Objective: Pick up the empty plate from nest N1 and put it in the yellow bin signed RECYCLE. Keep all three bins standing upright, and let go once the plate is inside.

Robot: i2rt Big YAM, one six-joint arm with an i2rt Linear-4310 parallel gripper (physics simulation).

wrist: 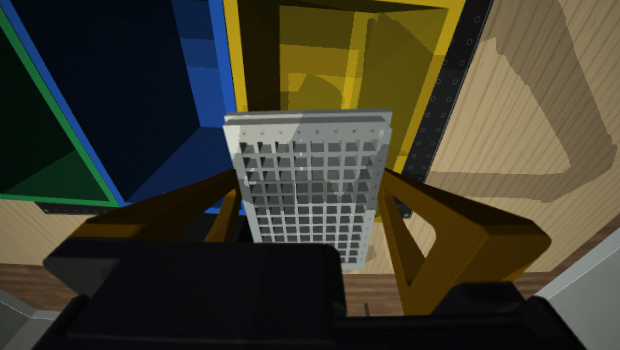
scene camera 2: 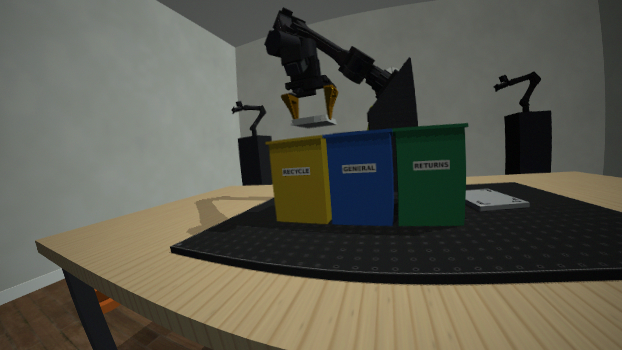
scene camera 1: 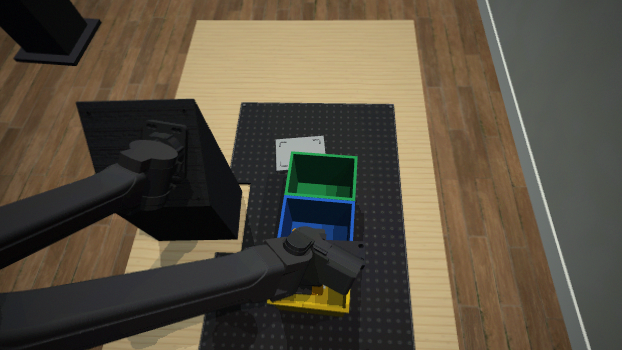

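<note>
The empty plate is a light grey grid of square wells. My gripper is shut on it by its two sides and holds it nearly level, a little above bin-rim height. The yellow RECYCLE bin stands upright; in the wrist view the plate overlaps its near part and its rim beside the blue bin. The blue GENERAL bin and green RETURNS bin also stand upright. The arm hides the plate in scene camera 1. Nest N1's sign does not show.
The three bins stand side by side on a black perforated board. A light flat pad with corner marks lies beside the green bin. My arm's black pedestal stands behind the bins in scene camera 2.
</note>
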